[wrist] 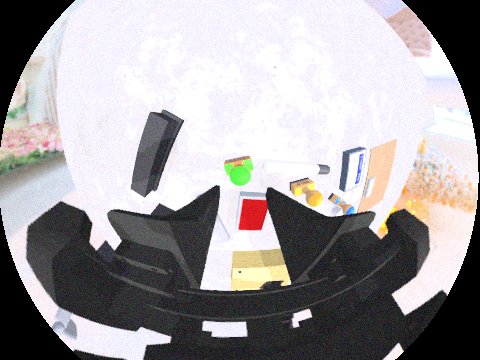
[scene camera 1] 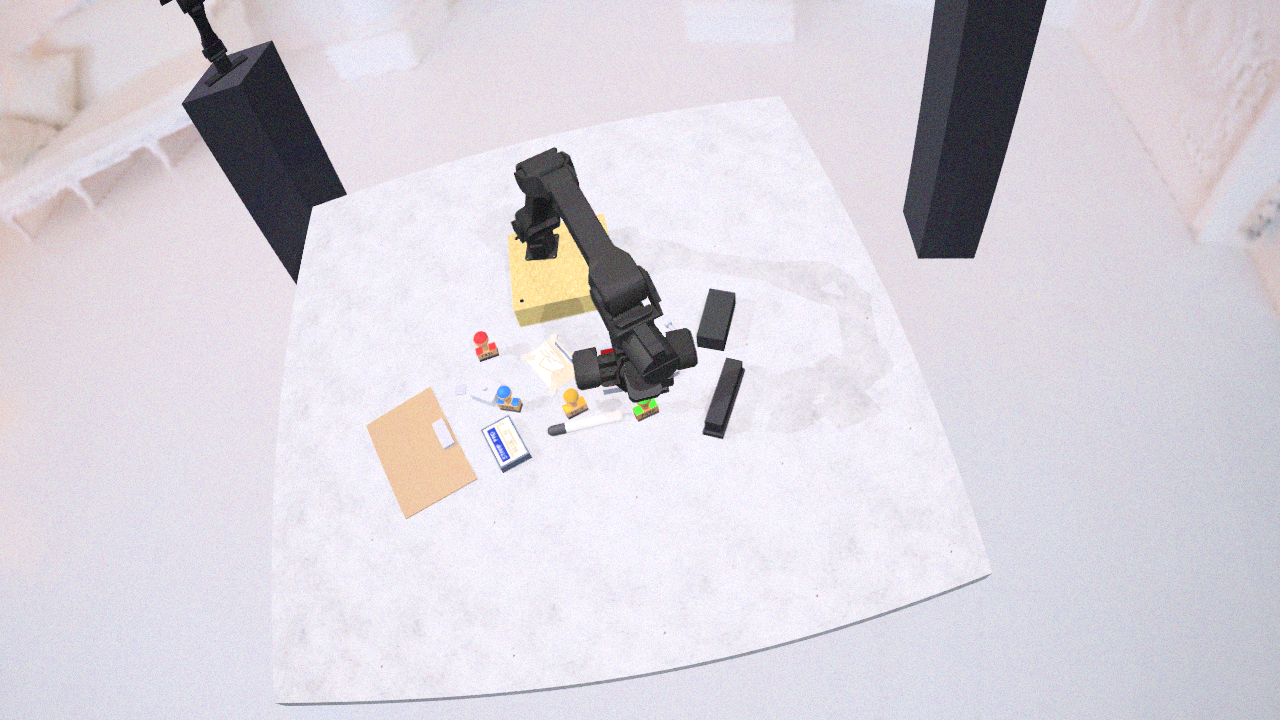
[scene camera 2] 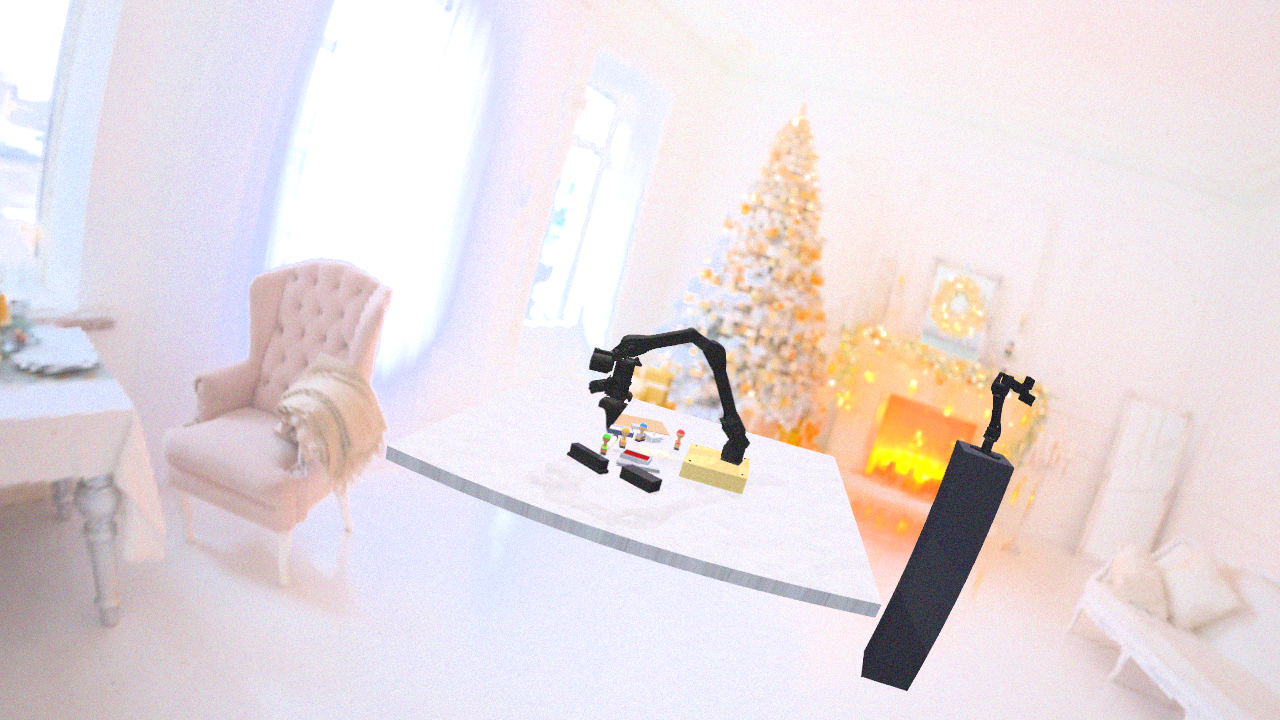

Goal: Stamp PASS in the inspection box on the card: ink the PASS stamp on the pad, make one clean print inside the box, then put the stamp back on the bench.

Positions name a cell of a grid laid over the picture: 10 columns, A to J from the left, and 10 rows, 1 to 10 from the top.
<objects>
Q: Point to a marker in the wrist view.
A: At F5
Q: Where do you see a marker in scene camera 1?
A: At E6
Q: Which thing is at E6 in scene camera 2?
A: The gripper.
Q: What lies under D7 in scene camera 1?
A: A blue-and-white box.
</objects>
